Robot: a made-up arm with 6 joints. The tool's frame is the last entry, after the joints. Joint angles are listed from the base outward.
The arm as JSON. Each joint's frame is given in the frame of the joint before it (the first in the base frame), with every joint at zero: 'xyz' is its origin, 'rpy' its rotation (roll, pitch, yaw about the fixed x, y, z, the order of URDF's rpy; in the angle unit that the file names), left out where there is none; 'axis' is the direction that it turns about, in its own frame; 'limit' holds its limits. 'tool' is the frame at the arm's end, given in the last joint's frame.
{
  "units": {
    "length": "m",
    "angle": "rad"
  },
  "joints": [
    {
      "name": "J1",
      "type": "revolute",
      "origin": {
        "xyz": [
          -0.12,
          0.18,
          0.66
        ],
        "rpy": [
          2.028,
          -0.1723,
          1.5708
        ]
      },
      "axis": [
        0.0,
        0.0,
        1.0
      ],
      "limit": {
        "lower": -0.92,
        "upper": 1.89
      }
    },
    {
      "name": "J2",
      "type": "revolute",
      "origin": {
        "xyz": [
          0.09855,
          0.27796,
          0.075
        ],
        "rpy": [
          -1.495,
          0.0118,
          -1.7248
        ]
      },
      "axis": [
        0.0,
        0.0,
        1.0
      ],
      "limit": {
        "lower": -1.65,
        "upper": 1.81
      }
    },
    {
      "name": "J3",
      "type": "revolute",
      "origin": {
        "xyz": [
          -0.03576,
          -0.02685,
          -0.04
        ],
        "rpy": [
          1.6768,
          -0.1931,
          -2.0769
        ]
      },
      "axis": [
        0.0,
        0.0,
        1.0
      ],
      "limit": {
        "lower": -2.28,
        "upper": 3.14
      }
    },
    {
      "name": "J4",
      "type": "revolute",
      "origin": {
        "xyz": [
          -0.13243,
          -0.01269,
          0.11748
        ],
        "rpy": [
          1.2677,
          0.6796,
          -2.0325
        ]
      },
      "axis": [
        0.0,
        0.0,
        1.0
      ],
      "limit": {
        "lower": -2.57,
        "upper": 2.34
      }
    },
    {
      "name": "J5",
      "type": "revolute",
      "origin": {
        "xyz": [
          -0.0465,
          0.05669,
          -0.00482
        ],
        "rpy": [
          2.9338,
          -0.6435,
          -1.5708
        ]
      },
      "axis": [
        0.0,
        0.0,
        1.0
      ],
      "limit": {
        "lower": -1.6,
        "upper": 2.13
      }
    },
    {
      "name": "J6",
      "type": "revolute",
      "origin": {
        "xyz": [
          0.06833,
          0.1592,
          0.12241
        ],
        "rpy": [
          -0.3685,
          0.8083,
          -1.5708
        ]
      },
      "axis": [
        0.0,
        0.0,
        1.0
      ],
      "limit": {
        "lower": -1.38,
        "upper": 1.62
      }
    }
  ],
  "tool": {
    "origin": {
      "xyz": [
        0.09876,
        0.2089,
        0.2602
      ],
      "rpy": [
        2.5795,
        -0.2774,
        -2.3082
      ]
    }
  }
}
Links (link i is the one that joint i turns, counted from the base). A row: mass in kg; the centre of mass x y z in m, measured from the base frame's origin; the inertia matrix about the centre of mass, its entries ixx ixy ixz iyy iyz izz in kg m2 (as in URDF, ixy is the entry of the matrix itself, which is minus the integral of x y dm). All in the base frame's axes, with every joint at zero. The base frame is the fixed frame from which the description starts. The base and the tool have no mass.
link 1: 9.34; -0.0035 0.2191 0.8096; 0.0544 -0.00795 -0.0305 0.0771 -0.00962 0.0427
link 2: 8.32; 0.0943 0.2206 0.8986; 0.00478 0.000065 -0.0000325 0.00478 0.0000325 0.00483
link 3: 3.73; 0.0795 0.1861 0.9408; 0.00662 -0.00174 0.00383 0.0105 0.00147 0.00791
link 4: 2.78; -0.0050 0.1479 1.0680; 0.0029 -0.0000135 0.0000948 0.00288 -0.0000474 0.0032
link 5: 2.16; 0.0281 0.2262 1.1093; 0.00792 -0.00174 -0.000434 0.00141 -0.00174 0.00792
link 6: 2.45; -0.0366 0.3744 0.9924; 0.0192 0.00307 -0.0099 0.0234 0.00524 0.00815
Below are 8 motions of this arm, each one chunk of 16 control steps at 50 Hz.
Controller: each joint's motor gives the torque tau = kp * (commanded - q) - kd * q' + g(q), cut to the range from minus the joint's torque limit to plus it. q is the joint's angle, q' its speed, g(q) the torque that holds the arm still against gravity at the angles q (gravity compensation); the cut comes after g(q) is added. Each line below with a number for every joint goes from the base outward.
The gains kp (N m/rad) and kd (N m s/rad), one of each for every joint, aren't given. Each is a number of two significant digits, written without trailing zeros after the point. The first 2 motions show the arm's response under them.
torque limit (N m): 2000 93 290 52 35 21
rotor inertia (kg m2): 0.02 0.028 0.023 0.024 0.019 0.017
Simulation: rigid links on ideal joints. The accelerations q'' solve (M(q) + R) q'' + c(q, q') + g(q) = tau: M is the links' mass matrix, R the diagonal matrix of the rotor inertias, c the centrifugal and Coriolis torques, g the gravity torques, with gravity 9.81 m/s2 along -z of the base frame. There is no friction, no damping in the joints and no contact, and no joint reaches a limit. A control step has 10 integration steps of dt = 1/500 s. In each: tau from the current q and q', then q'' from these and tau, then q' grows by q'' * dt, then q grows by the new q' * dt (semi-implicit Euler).
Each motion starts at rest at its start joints. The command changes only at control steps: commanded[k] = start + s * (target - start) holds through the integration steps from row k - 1 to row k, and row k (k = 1, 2, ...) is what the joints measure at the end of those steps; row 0 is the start. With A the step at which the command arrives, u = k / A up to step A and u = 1 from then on. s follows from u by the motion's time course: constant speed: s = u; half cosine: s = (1 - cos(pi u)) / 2; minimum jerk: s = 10 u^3 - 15 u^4 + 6 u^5; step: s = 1 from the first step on.
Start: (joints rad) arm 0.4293 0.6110 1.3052 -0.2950 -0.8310 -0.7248
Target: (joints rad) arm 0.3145 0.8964 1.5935 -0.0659 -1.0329 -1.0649
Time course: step
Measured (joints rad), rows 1 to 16:
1: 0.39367 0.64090 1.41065 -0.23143 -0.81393 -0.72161
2: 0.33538 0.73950 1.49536 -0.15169 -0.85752 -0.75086
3: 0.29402 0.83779 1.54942 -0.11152 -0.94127 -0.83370
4: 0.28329 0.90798 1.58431 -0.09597 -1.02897 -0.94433
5: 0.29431 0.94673 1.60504 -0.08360 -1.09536 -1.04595
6: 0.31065 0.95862 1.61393 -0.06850 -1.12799 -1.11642
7: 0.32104 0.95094 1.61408 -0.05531 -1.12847 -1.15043
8: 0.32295 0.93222 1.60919 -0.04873 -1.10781 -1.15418
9: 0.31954 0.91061 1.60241 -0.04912 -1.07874 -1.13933
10: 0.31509 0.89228 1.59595 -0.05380 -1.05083 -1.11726
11: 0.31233 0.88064 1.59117 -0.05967 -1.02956 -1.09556
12: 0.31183 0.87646 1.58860 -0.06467 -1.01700 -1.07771
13: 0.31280 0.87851 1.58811 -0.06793 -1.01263 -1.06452
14: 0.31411 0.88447 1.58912 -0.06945 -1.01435 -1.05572
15: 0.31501 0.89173 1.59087 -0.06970 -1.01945 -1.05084
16: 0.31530 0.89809 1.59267 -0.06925 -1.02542 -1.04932
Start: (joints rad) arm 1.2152 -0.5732 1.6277 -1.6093 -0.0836 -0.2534
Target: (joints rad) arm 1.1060 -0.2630 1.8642 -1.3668 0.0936 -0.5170
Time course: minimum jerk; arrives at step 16
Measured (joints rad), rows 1 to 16:
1: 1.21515 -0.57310 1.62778 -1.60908 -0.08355 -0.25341
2: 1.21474 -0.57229 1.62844 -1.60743 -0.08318 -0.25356
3: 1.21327 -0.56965 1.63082 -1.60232 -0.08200 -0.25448
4: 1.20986 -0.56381 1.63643 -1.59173 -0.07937 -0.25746
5: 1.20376 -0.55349 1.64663 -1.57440 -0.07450 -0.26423
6: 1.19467 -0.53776 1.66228 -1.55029 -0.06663 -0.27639
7: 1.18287 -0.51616 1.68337 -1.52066 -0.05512 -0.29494
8: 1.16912 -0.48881 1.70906 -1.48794 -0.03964 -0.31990
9: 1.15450 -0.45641 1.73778 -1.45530 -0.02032 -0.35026
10: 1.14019 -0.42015 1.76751 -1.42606 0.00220 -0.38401
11: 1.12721 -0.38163 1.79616 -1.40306 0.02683 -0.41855
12: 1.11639 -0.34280 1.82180 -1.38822 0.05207 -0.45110
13: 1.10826 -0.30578 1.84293 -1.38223 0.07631 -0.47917
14: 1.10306 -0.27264 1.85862 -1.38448 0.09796 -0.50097
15: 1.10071 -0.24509 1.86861 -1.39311 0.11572 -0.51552
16: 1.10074 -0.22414 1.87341 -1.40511 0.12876 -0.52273
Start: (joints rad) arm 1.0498 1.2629 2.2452 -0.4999 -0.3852 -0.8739
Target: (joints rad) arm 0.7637 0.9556 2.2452 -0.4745 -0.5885 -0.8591
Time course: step
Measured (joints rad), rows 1 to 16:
1: 0.94792 1.26397 2.21709 -0.46903 -0.46123 -0.73492
2: 0.80526 1.18636 2.22808 -0.46650 -0.54844 -0.62899
3: 0.72460 1.04558 2.25435 -0.50938 -0.58168 -0.68147
4: 0.70835 0.91003 2.27446 -0.54676 -0.56480 -0.82497
5: 0.72443 0.81743 2.27130 -0.55438 -0.53855 -0.95801
6: 0.74726 0.77415 2.25227 -0.53244 -0.53047 -1.02660
7: 0.76429 0.77367 2.23452 -0.49207 -0.54363 -1.02837
8: 0.77207 0.80438 2.22667 -0.45097 -0.56927 -0.98733
9: 0.77239 0.85273 2.22857 -0.42395 -0.59605 -0.93328
10: 0.76909 0.90576 2.23583 -0.41692 -0.61570 -0.88814
11: 0.76561 0.95312 2.24370 -0.42695 -0.62446 -0.86062
12: 0.76366 0.98828 2.24936 -0.44633 -0.62245 -0.84883
13: 0.76327 1.00865 2.25209 -0.46725 -0.61271 -0.84625
14: 0.76366 1.01488 2.25248 -0.48436 -0.59960 -0.84675
15: 0.76404 1.00975 2.25143 -0.49523 -0.58710 -0.84694
16: 0.76409 0.99707 2.24973 -0.49962 -0.57778 -0.84614

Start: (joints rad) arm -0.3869 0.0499 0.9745 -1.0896 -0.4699 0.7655
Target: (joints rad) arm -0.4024 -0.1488 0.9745 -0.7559 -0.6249 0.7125
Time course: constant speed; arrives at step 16
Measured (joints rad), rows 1 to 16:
1: -0.38706 0.04923 0.97489 -1.08795 -0.46894 0.76652
2: -0.38757 0.04692 0.97556 -1.08360 -0.46713 0.76883
3: -0.38841 0.04249 0.97616 -1.07635 -0.46575 0.77214
4: -0.38947 0.03579 0.97647 -1.06604 -0.46607 0.77600
5: -0.39060 0.02684 0.97646 -1.05258 -0.46899 0.77979
6: -0.39174 0.01572 0.97622 -1.03592 -0.47488 0.78273
7: -0.39286 0.00256 0.97585 -1.01616 -0.48370 0.78413
8: -0.39396 -0.01243 0.97546 -0.99349 -0.49515 0.78351
9: -0.39506 -0.02897 0.97510 -0.96824 -0.50883 0.78065
10: -0.39618 -0.04667 0.97478 -0.94082 -0.52429 0.77567
11: -0.39731 -0.06510 0.97450 -0.91177 -0.54110 0.76883
12: -0.39844 -0.08378 0.97426 -0.88166 -0.55881 0.76054
13: -0.39954 -0.10226 0.97404 -0.85115 -0.57697 0.75123
14: -0.40060 -0.12013 0.97386 -0.82085 -0.59509 0.74134
15: -0.40161 -0.13706 0.97373 -0.79134 -0.61271 0.73125
16: -0.40258 -0.15284 0.97368 -0.76312 -0.62935 0.72134

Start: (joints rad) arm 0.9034 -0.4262 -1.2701 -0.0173 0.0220 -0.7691
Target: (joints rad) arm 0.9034 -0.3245 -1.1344 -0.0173 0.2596 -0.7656
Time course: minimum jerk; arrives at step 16
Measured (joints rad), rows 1 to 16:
1: 0.90340 -0.42612 -1.26995 -0.01728 0.02218 -0.76915
2: 0.90337 -0.42555 -1.26892 -0.01715 0.02346 -0.76950
3: 0.90330 -0.42392 -1.26610 -0.01677 0.02725 -0.77040
4: 0.90321 -0.42067 -1.26085 -0.01609 0.03486 -0.77189
5: 0.90310 -0.41544 -1.25289 -0.01520 0.04716 -0.77377
6: 0.90301 -0.40808 -1.24236 -0.01427 0.06444 -0.77564
7: 0.90296 -0.39872 -1.22969 -0.01352 0.08635 -0.77701
8: 0.90298 -0.38775 -1.21556 -0.01314 0.11197 -0.77746
9: 0.90306 -0.37578 -1.20079 -0.01325 0.13990 -0.77672
10: 0.90319 -0.36355 -1.18623 -0.01390 0.16846 -0.77471
11: 0.90336 -0.35186 -1.17274 -0.01506 0.19584 -0.77157
12: 0.90355 -0.34147 -1.16106 -0.01661 0.22029 -0.76761
13: 0.90374 -0.33299 -1.15171 -0.01841 0.24039 -0.76329
14: 0.90390 -0.32685 -1.14497 -0.02022 0.25519 -0.75912
15: 0.90400 -0.32315 -1.14074 -0.02183 0.26443 -0.75563
16: 0.90402 -0.32165 -1.13844 -0.02296 0.26870 -0.75329

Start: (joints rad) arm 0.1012 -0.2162 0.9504 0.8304 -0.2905 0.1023
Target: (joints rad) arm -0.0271 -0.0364 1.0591 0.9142 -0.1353 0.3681
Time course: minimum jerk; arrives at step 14
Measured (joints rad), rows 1 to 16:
1: 0.10106 -0.21611 0.95061 0.83055 -0.29031 0.10250
2: 0.09997 -0.21536 0.95196 0.83165 -0.28908 0.10400
3: 0.09651 -0.21254 0.95547 0.83498 -0.28594 0.10871
4: 0.08936 -0.20599 0.96167 0.84151 -0.28034 0.11824
5: 0.07799 -0.19453 0.97057 0.85138 -0.27195 0.13317
6: 0.06288 -0.17787 0.98179 0.86384 -0.26062 0.15309
7: 0.04527 -0.15667 0.99465 0.87747 -0.24645 0.17702
8: 0.02682 -0.13243 1.00823 0.89068 -0.22984 0.20381
9: 0.00922 -0.10716 1.02151 0.90196 -0.21146 0.23228
10: -0.00605 -0.08300 1.03340 0.91013 -0.19224 0.26115
11: -0.01789 -0.06194 1.04300 0.91443 -0.17326 0.28904
12: -0.02568 -0.04547 1.04974 0.91455 -0.15559 0.31451
13: -0.02943 -0.03433 1.05357 0.91083 -0.14013 0.33640
14: -0.02992 -0.02832 1.05509 0.90434 -0.12738 0.35425
15: -0.02867 -0.02618 1.05548 0.89697 -0.11739 0.36852
16: -0.02727 -0.02617 1.05546 0.89059 -0.11038 0.37983

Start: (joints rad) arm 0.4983 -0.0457 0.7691 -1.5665 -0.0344 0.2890
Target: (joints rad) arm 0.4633 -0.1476 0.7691 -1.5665 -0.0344 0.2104
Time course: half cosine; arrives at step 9
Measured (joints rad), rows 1 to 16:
1: 0.49796 -0.04629 0.76926 -1.56722 -0.03399 0.28853
2: 0.49648 -0.04881 0.76976 -1.56998 -0.03204 0.28656
3: 0.49320 -0.05441 0.77047 -1.57516 -0.02759 0.28251
4: 0.48811 -0.06331 0.77116 -1.58185 -0.02096 0.27686
5: 0.48178 -0.07499 0.77166 -1.58834 -0.01368 0.27054
6: 0.47512 -0.08846 0.77185 -1.59290 -0.00774 0.26424
7: 0.46907 -0.10256 0.77172 -1.59421 -0.00492 0.25814
8: 0.46445 -0.11617 0.77124 -1.59154 -0.00632 0.25208
9: 0.46185 -0.12822 0.77043 -1.58485 -0.01229 0.24587
10: 0.46123 -0.13836 0.76948 -1.57534 -0.02203 0.23903
11: 0.46177 -0.14711 0.76862 -1.56532 -0.03344 0.23070
12: 0.46256 -0.15493 0.76791 -1.55653 -0.04421 0.22066
13: 0.46308 -0.16171 0.76731 -1.54956 -0.05294 0.20983
14: 0.46322 -0.16696 0.76683 -1.54432 -0.05922 0.19973
15: 0.46310 -0.17025 0.76649 -1.54059 -0.06318 0.19167
16: 0.46290 -0.17143 0.76633 -1.53830 -0.06505 0.18636

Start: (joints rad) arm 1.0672 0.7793 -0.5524 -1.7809 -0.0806 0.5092
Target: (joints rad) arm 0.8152 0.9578 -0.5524 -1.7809 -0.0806 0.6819
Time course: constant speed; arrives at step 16
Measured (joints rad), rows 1 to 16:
1: 1.06192 0.78297 -0.54603 -1.78523 -0.07461 0.51217
2: 1.04978 0.79094 -0.54019 -1.79377 -0.06015 0.52040
3: 1.03312 0.80058 -0.53909 -1.80456 -0.04485 0.53581
4: 1.01470 0.80955 -0.54201 -1.81469 -0.03506 0.55635
5: 0.99642 0.81702 -0.54642 -1.82168 -0.03247 0.57701
6: 0.97904 0.82348 -0.55026 -1.82436 -0.03557 0.59333
7: 0.96256 0.83011 -0.55259 -1.82291 -0.04189 0.60354
8: 0.94665 0.83805 -0.55350 -1.81833 -0.04942 0.60847
9: 0.93094 0.84803 -0.55352 -1.81176 -0.05703 0.61040
10: 0.91522 0.86021 -0.55322 -1.80421 -0.06429 0.61173
11: 0.89939 0.87434 -0.55299 -1.79636 -0.07106 0.61424
12: 0.88347 0.88990 -0.55296 -1.78864 -0.07733 0.61883
13: 0.86754 0.90628 -0.55309 -1.78135 -0.08301 0.62565
14: 0.85164 0.92291 -0.55330 -1.77474 -0.08798 0.63436
15: 0.83580 0.93929 -0.55348 -1.76902 -0.09208 0.64444
16: 0.82003 0.95502 -0.55360 -1.76440 -0.09521 0.65539

